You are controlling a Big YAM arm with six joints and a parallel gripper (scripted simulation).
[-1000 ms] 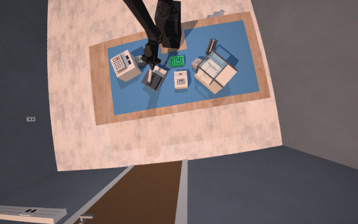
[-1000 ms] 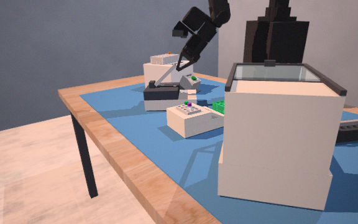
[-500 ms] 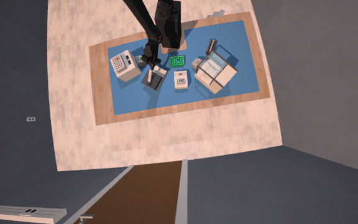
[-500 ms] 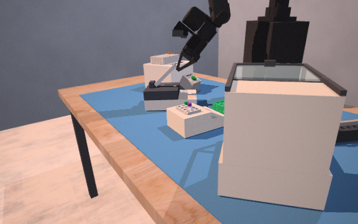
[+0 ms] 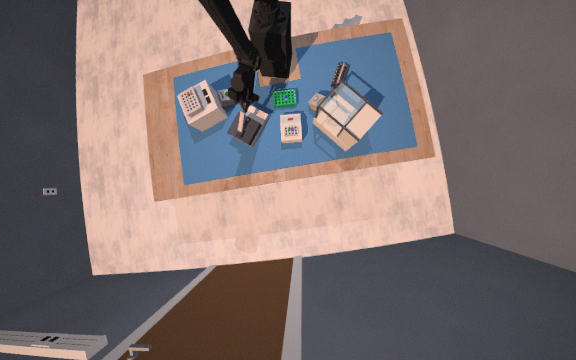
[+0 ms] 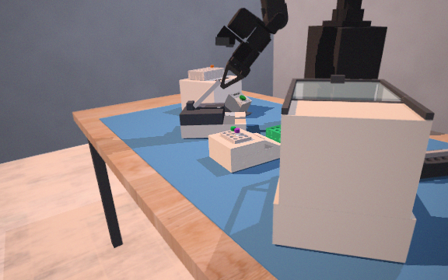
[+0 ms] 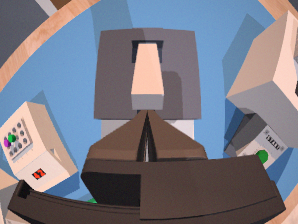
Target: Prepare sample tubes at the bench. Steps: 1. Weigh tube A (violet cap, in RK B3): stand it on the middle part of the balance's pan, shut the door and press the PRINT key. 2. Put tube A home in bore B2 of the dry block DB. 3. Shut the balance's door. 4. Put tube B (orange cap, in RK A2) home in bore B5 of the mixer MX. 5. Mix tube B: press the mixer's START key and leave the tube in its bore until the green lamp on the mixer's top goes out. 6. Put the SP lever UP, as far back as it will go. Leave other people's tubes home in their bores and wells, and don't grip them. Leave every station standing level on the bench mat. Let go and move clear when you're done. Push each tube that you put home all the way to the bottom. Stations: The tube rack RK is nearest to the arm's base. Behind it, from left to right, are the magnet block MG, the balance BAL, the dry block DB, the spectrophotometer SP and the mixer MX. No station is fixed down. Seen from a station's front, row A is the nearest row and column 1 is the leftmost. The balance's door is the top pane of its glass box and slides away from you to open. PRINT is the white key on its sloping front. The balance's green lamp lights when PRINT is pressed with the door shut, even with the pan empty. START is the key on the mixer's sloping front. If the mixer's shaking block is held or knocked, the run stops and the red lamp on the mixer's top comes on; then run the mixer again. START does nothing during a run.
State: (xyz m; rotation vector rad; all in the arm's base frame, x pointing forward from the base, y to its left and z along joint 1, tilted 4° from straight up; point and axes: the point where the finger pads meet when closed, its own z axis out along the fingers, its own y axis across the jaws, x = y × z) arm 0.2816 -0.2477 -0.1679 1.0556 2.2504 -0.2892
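Right now the spectrophotometer lever is 40 mm ahead of my hand, 40 mm to the right of it and 20 mm below it. Also, from my hand: dry block: 130 mm ahead, 190 mm to the left, 120 mm below; then blue-capped tube: 40 mm behind, 220 mm to the left, 120 mm below; then mixer's start key: 180 mm behind, 80 mm to the right, 80 mm below.
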